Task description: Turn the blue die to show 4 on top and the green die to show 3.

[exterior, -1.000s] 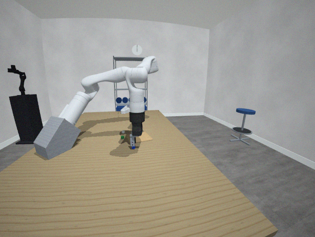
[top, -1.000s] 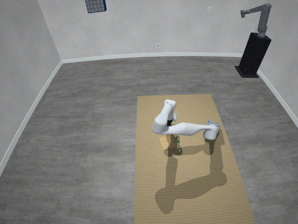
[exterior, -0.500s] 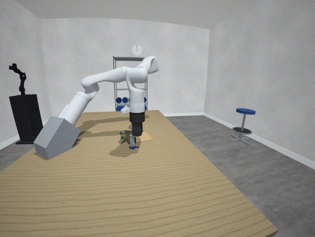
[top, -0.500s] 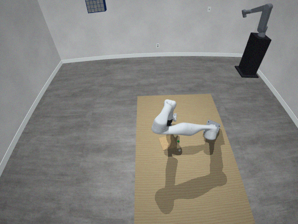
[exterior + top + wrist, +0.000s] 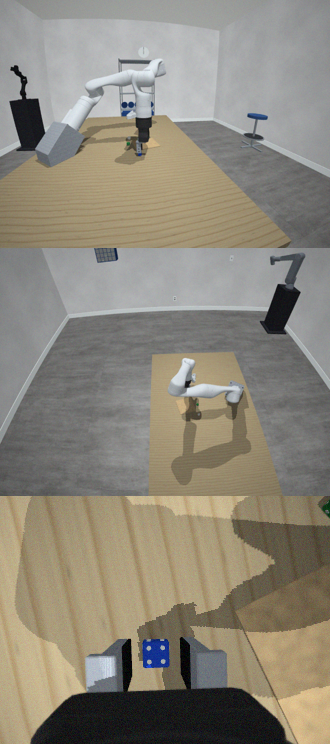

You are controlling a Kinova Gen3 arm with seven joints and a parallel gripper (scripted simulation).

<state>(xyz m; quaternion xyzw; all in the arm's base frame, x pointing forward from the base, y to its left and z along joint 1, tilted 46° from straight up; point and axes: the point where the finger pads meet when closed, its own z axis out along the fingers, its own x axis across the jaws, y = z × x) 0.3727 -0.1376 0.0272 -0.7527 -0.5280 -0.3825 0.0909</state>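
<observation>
The blue die is 3 cm below my hand. Round my hand: green die: 7 cm behind, 14 cm to the left, 3 cm below; then tan mat: 3 cm ahead, 14 cm to the left, 4 cm below; then white die: 7 cm behind, 23 cm to the left, 3 cm below.
</observation>
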